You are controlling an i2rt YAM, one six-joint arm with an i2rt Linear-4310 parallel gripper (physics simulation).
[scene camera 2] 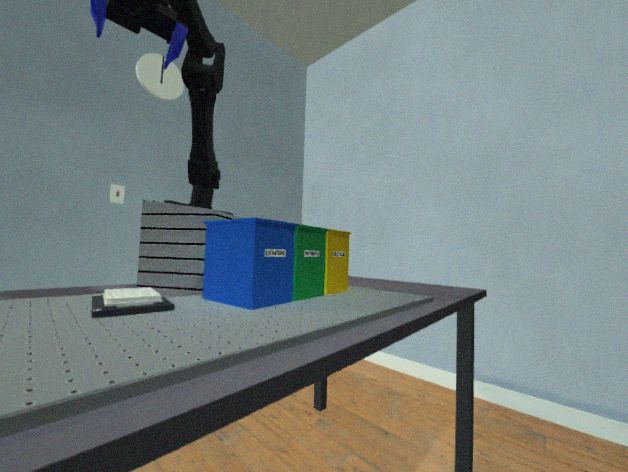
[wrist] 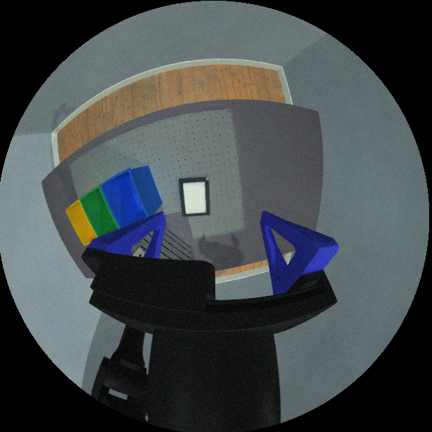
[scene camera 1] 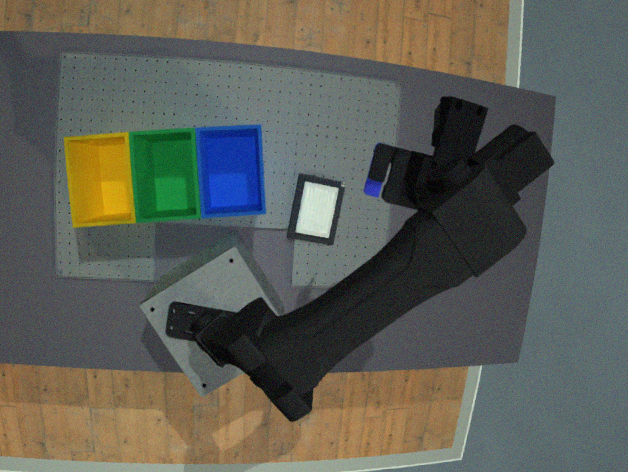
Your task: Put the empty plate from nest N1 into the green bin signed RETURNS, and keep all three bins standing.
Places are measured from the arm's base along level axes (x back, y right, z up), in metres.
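Where they show: gripper, fingertip midpoint: (scene camera 2: 133, 51); arm's base at its link origin: (scene camera 2: 199, 210) (scene camera 1: 218, 326).
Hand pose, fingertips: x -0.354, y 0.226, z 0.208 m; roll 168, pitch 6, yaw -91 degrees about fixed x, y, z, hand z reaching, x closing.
Things, the pixels of their top centre, and the offset from my fingertips. Level surfaces: height alone.
- white plate at its top centre: (scene camera 2: 131, 292) (scene camera 1: 317, 210) dx +0.104, dy -0.033, dz -0.416 m
- green bin at its top centre: (scene camera 1: 164, 175) (scene camera 2: 287, 227) dx +0.084, dy -0.381, dz -0.263 m
- blue bin at its top centre: (scene camera 1: 230, 171) (scene camera 2: 250, 222) dx +0.052, dy -0.254, dz -0.263 m
- yellow bin at its top centre: (scene camera 1: 99, 180) (scene camera 2: 315, 231) dx +0.117, dy -0.509, dz -0.263 m
- grey pegboard at its surface level: dz -0.442 m
A white plate (scene camera 1: 318, 209) (scene camera 2: 133, 295) (wrist: 194, 197) sits in a black nest (scene camera 1: 295, 223) (scene camera 2: 101, 310) (wrist: 206, 207) on the pegboard. The green bin (scene camera 1: 163, 172) (scene camera 2: 310, 268) (wrist: 98, 210) stands upright between the blue bin (scene camera 1: 230, 170) (scene camera 2: 253, 263) (wrist: 131, 192) and the yellow bin (scene camera 1: 100, 177) (scene camera 2: 337, 268) (wrist: 81, 223), which also stand upright. The bin signs are too blurred to read surely. My gripper (scene camera 2: 136, 38) (wrist: 212, 216) is open with blue fingers wide apart. It hangs high above the table, to the right of the nest in the overhead view, holding nothing.
The grey pegboard (scene camera 1: 324, 111) (scene camera 2: 213, 350) (wrist: 215, 150) lies under the bins and the nest. The grey arm pedestal (scene camera 1: 213, 284) (scene camera 2: 167, 243) stands close to the bins, below them in the overhead view. The table edge (scene camera 2: 355, 350) lies beyond the pegboard.
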